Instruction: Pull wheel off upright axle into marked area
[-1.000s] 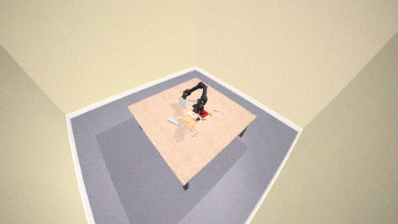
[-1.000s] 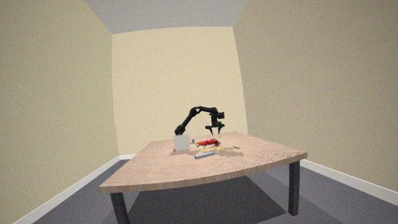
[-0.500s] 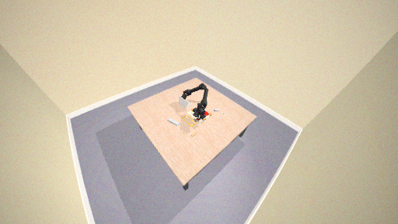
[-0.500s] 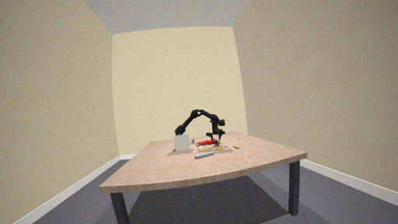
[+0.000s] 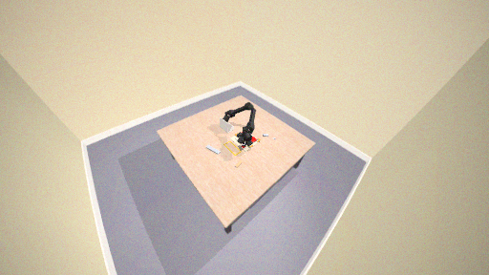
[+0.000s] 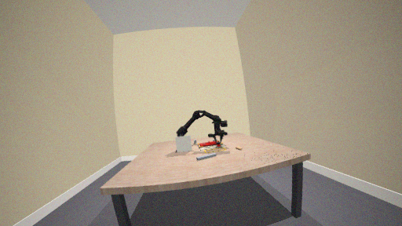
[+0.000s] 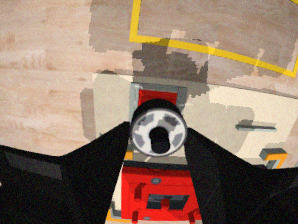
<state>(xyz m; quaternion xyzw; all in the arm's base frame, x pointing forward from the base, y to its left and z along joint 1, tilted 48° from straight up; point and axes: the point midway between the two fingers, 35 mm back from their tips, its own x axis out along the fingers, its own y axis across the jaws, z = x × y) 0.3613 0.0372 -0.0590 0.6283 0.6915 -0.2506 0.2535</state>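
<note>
My gripper tip is 90 mm to the right of the pale base plate, 60 mm past it and 30 mm above it. The rest, counted from my gripper tip: small tan piece 190 mm to the right, 140 mm ahead, 30 mm below.
</note>
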